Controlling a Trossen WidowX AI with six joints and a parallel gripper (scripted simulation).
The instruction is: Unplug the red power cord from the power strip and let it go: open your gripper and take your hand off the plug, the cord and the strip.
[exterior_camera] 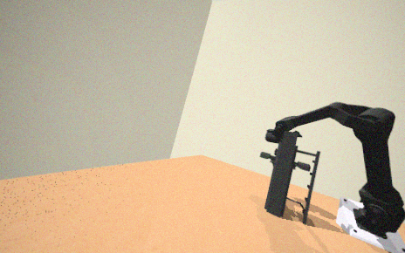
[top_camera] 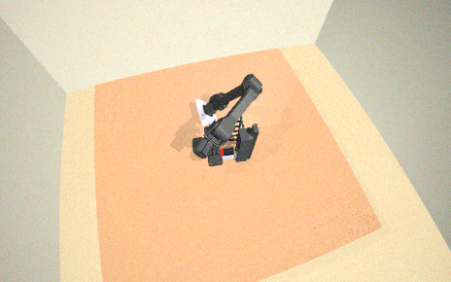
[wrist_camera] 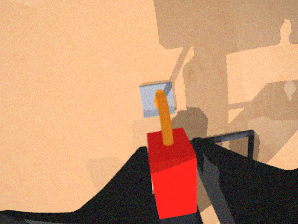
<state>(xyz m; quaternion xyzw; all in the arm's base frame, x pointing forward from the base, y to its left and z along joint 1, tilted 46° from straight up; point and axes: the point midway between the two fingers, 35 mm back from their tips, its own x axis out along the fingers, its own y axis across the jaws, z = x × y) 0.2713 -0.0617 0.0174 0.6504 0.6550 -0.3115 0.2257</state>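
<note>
Now: the red plug 4 cm to the left of my gripper tip. From my gripper tip the other things lie so: dark strip 2 cm ahead, 17 cm to the left, 5 cm above.
</note>
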